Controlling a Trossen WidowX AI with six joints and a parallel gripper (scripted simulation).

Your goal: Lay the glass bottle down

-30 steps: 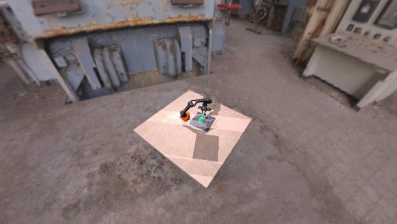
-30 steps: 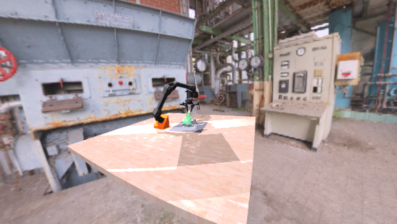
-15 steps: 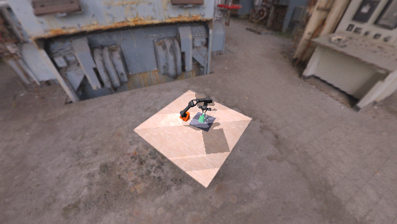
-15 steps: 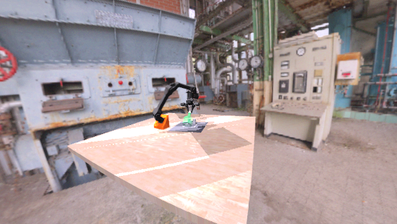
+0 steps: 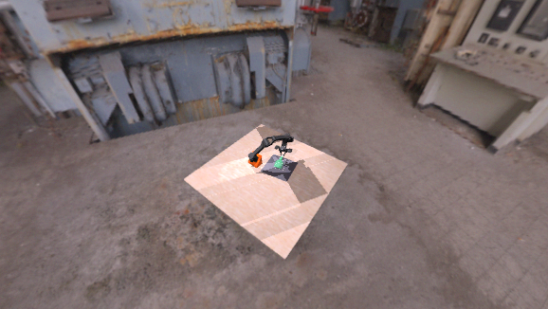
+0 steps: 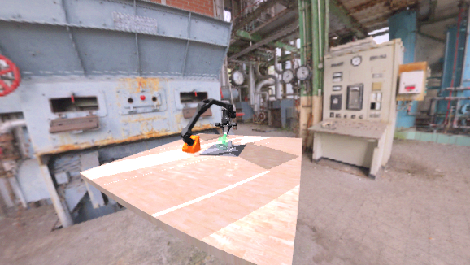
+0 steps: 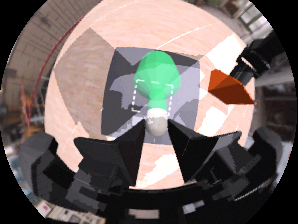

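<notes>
Right now the green glass bottle is 10 mm ahead of my gripper tip, 40 mm to the right of it and 30 mm below it. From my gripper tip the other things lie so: grey mat 20 mm ahead, 60 mm to the right, 120 mm below.
</notes>
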